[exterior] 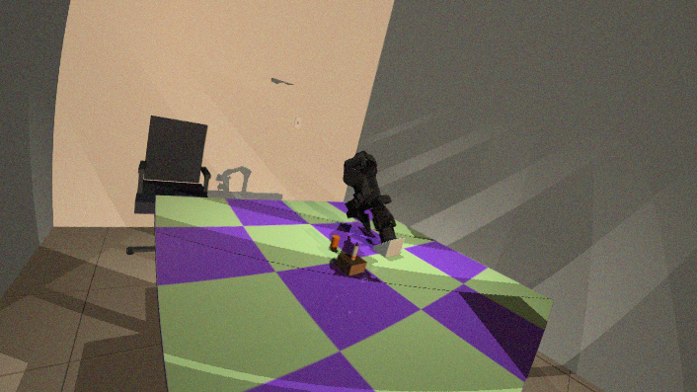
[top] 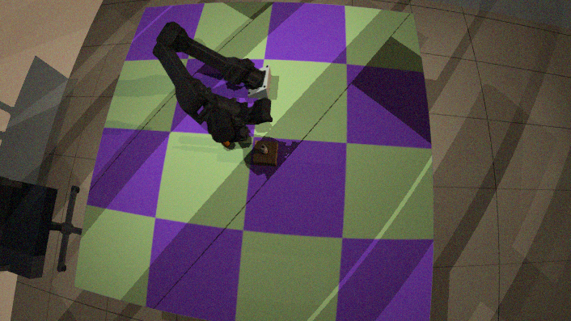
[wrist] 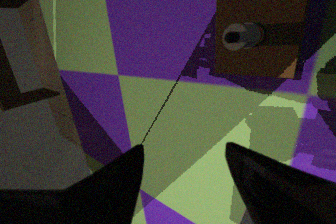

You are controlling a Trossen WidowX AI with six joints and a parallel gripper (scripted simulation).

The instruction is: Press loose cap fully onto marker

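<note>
My gripper tip is now 5 cm short of the orange cap, 15 cm to the left of it and 12 cm above it.
</note>
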